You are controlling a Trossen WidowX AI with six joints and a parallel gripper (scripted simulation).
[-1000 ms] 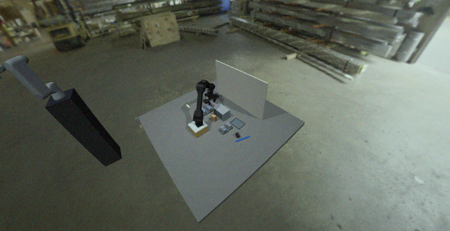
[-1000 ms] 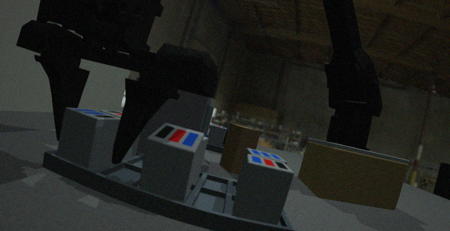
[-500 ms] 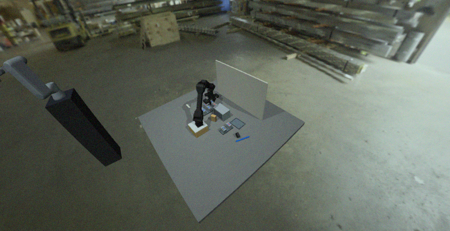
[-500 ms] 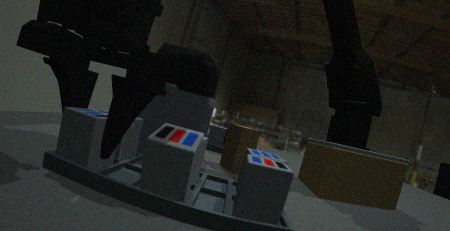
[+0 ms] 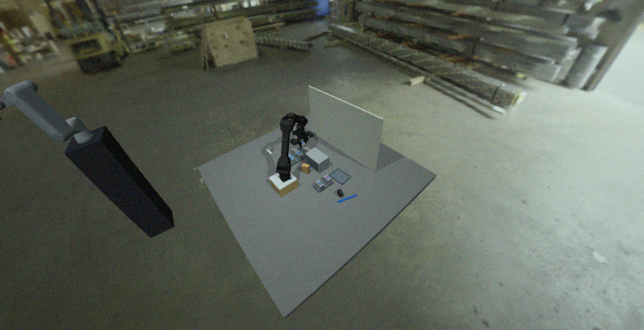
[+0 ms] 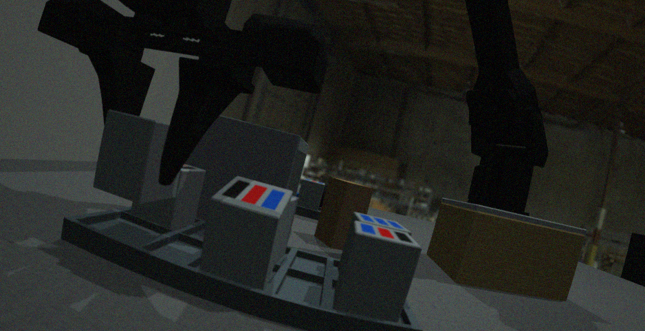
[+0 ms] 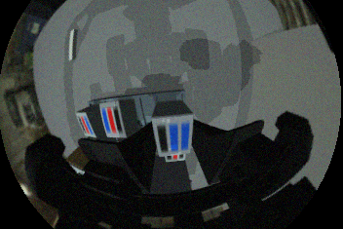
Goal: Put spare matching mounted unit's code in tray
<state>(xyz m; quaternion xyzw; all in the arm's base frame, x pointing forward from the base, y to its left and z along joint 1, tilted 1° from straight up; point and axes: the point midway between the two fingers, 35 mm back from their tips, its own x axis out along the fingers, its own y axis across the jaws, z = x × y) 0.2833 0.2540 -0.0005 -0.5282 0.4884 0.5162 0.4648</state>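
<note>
Now: gripper tip 41 cm to the left of the grey tray, 6 cm short of it and 4 cm above it. From my gripper tip the other things lie so: grey mounted unit 20 cm to the right, 1 cm above; then grey spare block 2 cm above; then brown box 22 cm to the right, 11 cm behind, 1 cm below.
</note>
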